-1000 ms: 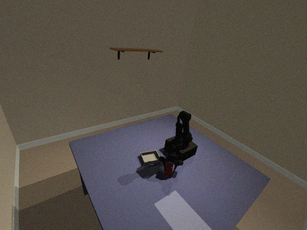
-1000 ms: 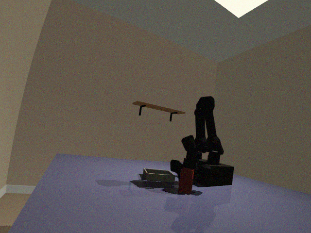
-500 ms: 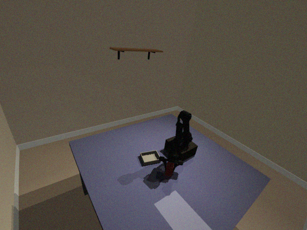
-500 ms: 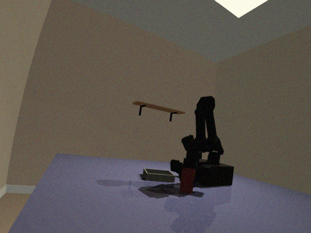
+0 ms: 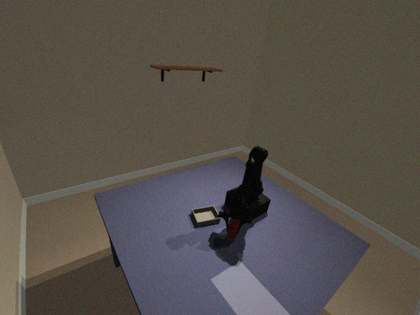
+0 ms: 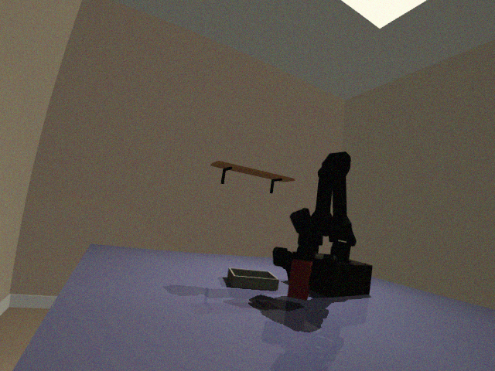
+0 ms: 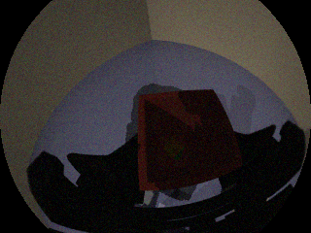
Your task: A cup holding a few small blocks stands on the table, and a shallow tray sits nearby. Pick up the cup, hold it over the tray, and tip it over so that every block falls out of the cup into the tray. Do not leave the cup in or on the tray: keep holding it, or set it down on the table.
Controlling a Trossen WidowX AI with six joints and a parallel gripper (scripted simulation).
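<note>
My gripper tip is now 2 cm past the tall red cup, 2 cm to the left of it and 2 cm above it.
</note>
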